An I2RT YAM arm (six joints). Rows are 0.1 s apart.
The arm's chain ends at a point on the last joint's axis. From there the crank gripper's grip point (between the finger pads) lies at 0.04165 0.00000 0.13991 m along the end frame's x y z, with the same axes.
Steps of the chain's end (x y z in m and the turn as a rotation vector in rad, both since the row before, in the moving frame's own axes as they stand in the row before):
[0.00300, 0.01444, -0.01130, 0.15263, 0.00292, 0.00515]
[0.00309, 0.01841, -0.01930, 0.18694, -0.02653, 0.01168]
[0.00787, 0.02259, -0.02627, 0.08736, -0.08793, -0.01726]
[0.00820, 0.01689, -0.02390, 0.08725, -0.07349, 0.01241]
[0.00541, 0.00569, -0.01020, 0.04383, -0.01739, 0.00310]
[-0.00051, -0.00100, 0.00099, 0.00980, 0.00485, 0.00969]
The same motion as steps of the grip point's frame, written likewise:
[0.00346, -0.00661, -0.01303, 0.15263, 0.00292, 0.00515]
[-0.00046, -0.00723, -0.02064, 0.18694, -0.02653, 0.01168]
[-0.00467, 0.00963, -0.02372, 0.08736, -0.08793, -0.01726]
[-0.00210, 0.00503, -0.02173, 0.08725, -0.07349, 0.01241]
[0.00298, -0.00033, -0.00963, 0.04383, -0.01739, 0.00310]
[0.00017, -0.00196, 0.00078, 0.00980, 0.00485, 0.00969]

